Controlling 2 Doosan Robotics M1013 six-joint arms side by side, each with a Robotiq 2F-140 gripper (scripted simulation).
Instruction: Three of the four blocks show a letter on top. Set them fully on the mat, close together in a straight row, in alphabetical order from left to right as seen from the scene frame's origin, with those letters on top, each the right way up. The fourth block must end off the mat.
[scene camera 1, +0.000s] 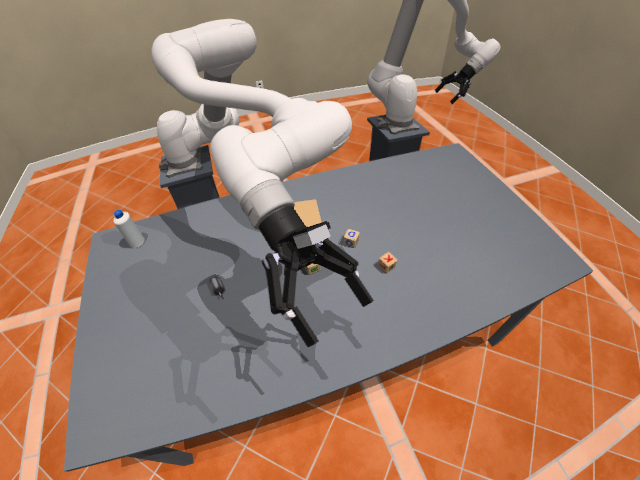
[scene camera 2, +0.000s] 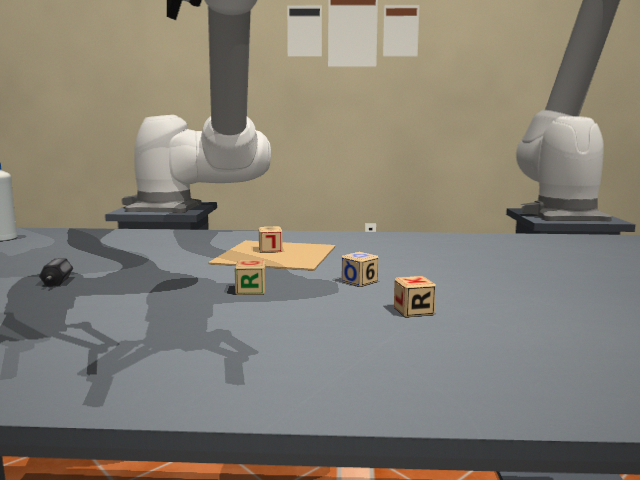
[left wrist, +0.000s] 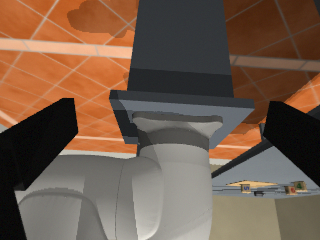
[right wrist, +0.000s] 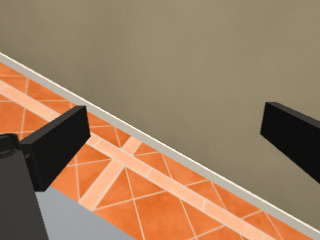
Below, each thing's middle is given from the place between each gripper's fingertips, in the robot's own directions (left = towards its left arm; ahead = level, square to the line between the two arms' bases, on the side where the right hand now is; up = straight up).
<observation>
My right hand (scene camera 1: 343, 322) is 320 mm past the k block (scene camera 2: 413, 296), 290 mm to the right of it and 360 mm above it. The rest, counted from my right hand: d block (scene camera 2: 360, 269): 460 mm behind, 210 mm to the left, 360 mm below; g block (scene camera 2: 250, 275): 390 mm behind, 40 mm to the left, 360 mm below; mat (scene camera 2: 296, 256): 630 mm behind, 30 mm to the left, 380 mm below.
I see the d block 80 cm ahead of my left hand, 88 cm to the right of it and 10 cm below it. The rest, counted from my left hand: g block 87 cm ahead, 105 cm to the right, 10 cm below; k block 94 cm ahead, 80 cm to the right, 10 cm below; mat 62 cm ahead, 105 cm to the right, 12 cm below.
</observation>
